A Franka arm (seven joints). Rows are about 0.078 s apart.
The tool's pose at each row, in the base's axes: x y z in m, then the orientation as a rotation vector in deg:
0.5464 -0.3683 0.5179 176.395 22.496 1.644
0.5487 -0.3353 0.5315 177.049 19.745 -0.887
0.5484 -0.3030 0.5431 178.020 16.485 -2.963
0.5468 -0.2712 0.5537 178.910 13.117 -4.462
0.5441 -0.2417 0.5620 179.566 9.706 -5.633
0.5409 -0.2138 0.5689 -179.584 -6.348 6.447
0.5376 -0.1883 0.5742 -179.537 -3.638 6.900
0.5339 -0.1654 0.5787 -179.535 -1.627 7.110
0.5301 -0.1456 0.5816 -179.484 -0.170 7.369
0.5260 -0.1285 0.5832 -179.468 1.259 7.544
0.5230 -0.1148 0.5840 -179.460 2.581 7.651
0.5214 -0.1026 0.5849 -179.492 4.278 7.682
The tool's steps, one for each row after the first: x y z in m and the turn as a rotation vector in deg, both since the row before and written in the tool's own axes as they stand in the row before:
0.0107 -0.0308 -0.0147 0.509 -1.612 1.780
0.0067 -0.0312 -0.0127 0.815 -1.281 2.120
0.0039 -0.0314 -0.0113 0.762 -0.907 2.173
0.0012 -0.0295 -0.0085 0.578 -0.709 2.181
-0.0006 -0.0281 -0.0068 0.366 -0.504 2.128
-0.0019 -0.0257 -0.0050 0.177 -0.283 1.722
-0.0031 -0.0231 -0.0041 0.075 -0.130 1.281
-0.0037 -0.0199 -0.0025 0.086 -0.163 0.927
-0.0042 -0.0171 -0.0012 0.042 -0.109 0.911
-0.0032 -0.0137 -0.0004 0.024 -0.066 0.843
-0.0020 -0.0122 -0.0007 -0.020 -0.015 1.084

